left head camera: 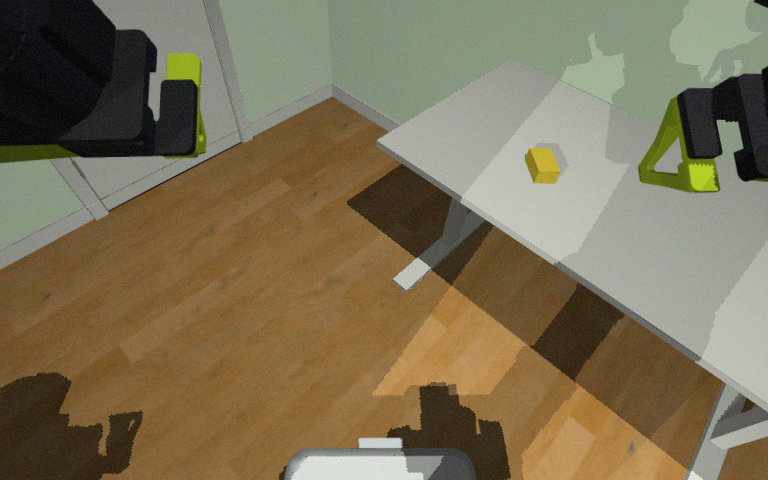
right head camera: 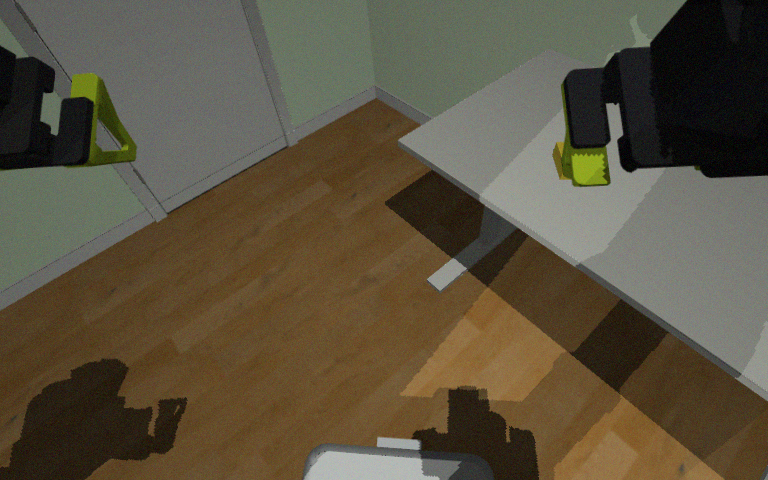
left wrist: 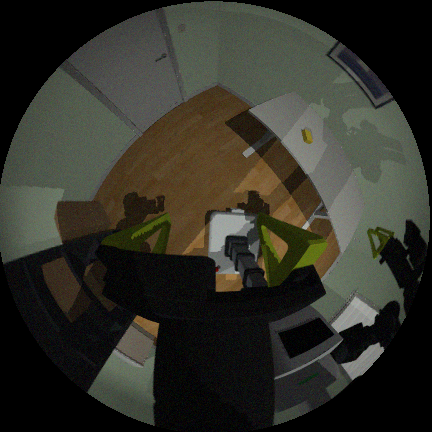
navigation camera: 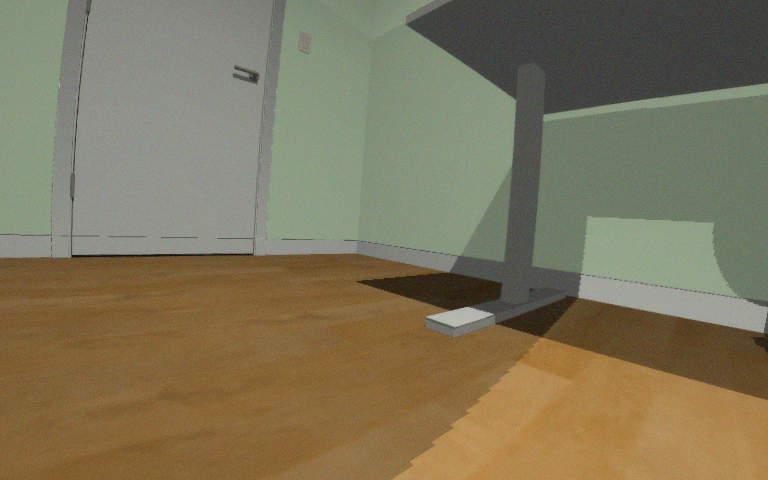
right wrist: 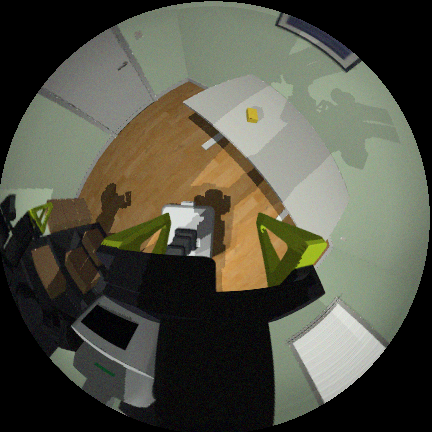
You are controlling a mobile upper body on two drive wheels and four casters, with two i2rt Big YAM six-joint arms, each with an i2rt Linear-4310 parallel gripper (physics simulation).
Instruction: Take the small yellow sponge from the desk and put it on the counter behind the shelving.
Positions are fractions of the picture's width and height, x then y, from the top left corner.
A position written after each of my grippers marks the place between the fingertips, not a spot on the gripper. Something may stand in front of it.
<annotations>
My left gripper shows in the left head camera view (0.19,0.31), in the right head camera view (0.11,0.33), in the left wrist view (0.49,0.50) and in the right wrist view (0.11,0.47); in the navigation camera view it is out of frame. My right gripper shows in the left head camera view (0.90,0.36), in the right head camera view (0.82,0.34), in the left wrist view (0.86,0.53) and in the right wrist view (0.49,0.50); in the navigation camera view it is out of frame.
</annotations>
